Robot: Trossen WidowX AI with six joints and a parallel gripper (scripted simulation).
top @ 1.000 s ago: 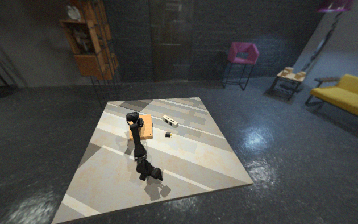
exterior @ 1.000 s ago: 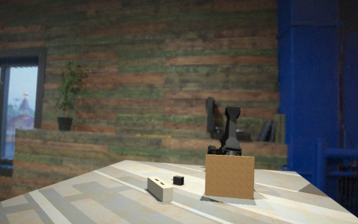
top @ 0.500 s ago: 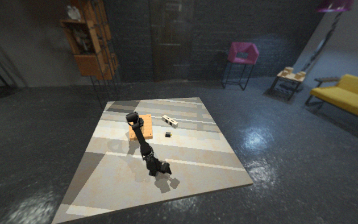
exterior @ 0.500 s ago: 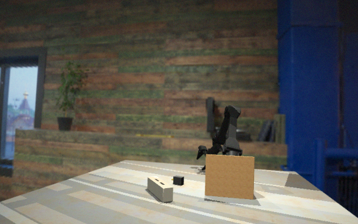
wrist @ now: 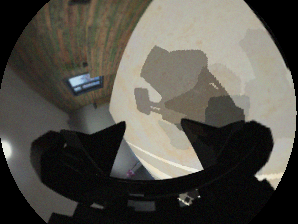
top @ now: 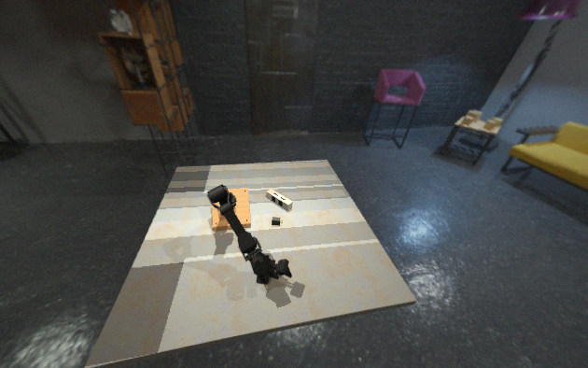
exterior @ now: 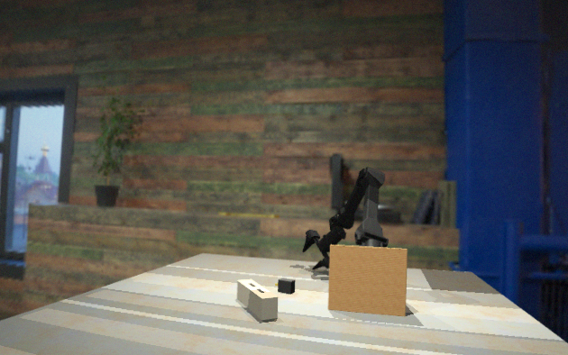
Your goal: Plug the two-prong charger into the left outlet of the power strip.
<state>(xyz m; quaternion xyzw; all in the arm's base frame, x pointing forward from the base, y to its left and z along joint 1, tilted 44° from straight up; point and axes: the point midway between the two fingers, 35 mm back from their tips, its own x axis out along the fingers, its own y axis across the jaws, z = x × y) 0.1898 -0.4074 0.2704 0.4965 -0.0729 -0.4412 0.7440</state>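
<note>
Right now my gripper tip is 60 mm short of the charger, 370 mm to the right of it and 20 mm above it.
</note>
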